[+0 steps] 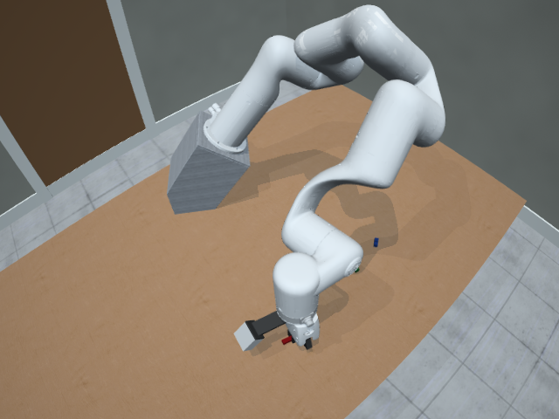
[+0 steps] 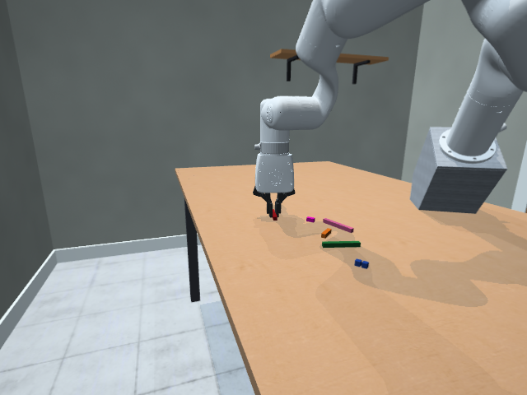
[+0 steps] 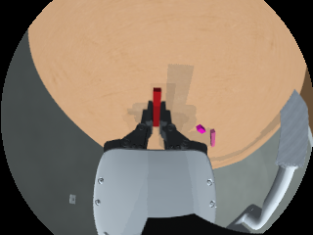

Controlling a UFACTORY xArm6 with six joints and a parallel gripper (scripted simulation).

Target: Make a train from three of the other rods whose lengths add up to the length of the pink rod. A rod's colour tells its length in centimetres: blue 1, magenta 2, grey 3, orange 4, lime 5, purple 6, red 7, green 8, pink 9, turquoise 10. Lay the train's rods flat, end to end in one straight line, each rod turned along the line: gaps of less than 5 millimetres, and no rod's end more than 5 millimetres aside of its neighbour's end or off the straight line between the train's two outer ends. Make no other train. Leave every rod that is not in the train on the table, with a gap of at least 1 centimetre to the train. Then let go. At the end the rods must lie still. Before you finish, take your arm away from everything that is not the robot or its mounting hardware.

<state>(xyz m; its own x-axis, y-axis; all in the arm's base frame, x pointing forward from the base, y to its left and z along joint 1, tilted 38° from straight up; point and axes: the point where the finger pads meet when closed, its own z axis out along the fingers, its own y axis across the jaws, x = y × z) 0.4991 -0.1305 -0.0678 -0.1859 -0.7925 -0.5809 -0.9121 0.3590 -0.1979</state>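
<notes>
Right now my hand is 2 cm above the red rod. Round my hand: pink rod (13 cm behind, 12 cm to the left, 2 cm below); then orange rod (16 cm to the left, 7 cm behind, 2 cm below); then magenta rod (8 cm behind, 7 cm to the left, 2 cm below).
</notes>
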